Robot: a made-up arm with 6 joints.
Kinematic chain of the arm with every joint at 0, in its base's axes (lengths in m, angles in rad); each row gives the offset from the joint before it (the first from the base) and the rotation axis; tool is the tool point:
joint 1: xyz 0 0 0.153 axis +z
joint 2: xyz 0 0.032 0 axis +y
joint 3: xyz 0 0 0.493 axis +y
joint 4: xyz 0 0 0.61 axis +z
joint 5: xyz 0 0 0 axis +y
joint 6: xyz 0 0 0.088 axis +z
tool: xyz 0 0 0
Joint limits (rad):
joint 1: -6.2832..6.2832
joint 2: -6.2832..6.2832
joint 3: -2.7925..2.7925
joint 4: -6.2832..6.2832
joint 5: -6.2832..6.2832
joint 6: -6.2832..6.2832
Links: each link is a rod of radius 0.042 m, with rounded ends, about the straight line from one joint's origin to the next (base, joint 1, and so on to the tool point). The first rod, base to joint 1, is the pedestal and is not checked.
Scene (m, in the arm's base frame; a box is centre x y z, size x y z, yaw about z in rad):
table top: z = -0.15
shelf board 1: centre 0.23 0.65 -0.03 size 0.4 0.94 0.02 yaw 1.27
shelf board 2: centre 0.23 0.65 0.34 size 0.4 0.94 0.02 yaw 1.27
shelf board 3: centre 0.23 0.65 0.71 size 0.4 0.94 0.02 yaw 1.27
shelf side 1: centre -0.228 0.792 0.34 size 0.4 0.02 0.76 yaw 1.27
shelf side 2: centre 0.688 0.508 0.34 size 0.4 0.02 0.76 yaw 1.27
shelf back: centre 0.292 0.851 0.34 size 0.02 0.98 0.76 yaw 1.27
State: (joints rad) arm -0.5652 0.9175 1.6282 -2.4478 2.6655 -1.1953
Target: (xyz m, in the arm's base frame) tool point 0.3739 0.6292 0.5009
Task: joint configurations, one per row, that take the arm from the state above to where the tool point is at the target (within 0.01 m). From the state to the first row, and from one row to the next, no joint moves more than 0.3 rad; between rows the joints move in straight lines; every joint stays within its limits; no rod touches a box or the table.
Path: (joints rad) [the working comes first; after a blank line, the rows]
Joints at the target: 1.0179 0.4432 1.3645 -2.5164 2.7478 -1.1953
Straight joint move there: touches shelf board 2, shelf side 2.

1: -0.3653 0.7475 1.6468 -2.6326 2.6139 -1.0907
2: -0.1655 0.5774 1.6655 -2.8174 2.5622 -0.9862
3: 0.0344 0.4074 1.6841 -3.0022 2.5106 -0.8816
4: 0.2842 0.1963 1.8186 -2.8287 2.6293 -0.9862
5: 0.5340 -0.0148 1.9531 -2.6552 2.7480 -1.0907
6: 0.7839 -0.2259 2.0876 -2.4817 2.8668 -1.1953
7: 0.8619 -0.0029 1.8466 -2.4933 2.8271 -1.1953
8: 0.9399 0.2202 1.6055 -2.5049 2.7875 -1.1953
9: 1.0179 0.4432 1.3645 -2.5164 2.7478 -1.1953

